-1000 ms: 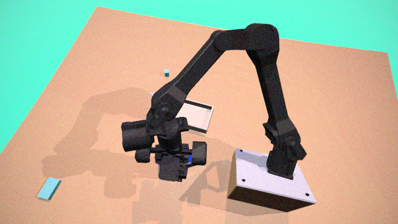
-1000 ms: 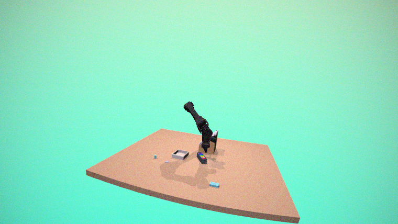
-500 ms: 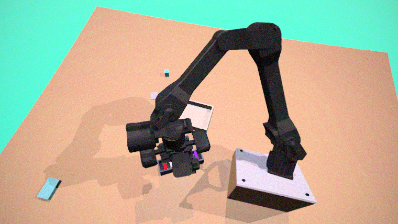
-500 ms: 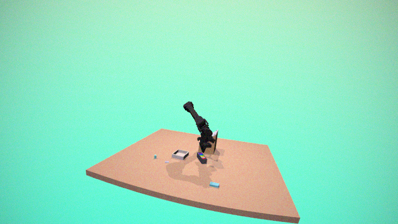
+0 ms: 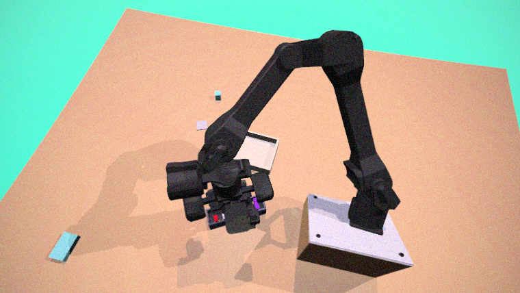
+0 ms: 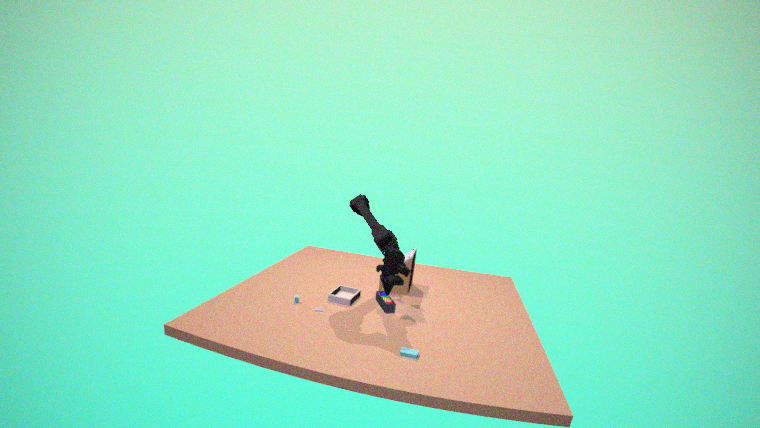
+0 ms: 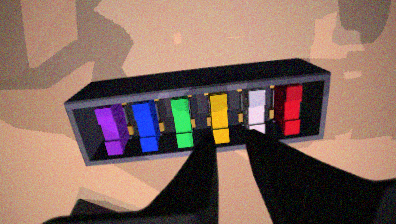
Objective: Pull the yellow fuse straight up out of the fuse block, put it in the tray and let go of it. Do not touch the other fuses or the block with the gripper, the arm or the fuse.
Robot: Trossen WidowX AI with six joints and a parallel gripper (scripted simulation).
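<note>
Now: gripper tip 40 mm above the yellow fuse. Also, from my gripper tip: grey chip (180 mm ahead, 220 mm to the right, 60 mm below); then tray (10 mm ahead, 180 mm to the right, 60 mm below).
</note>
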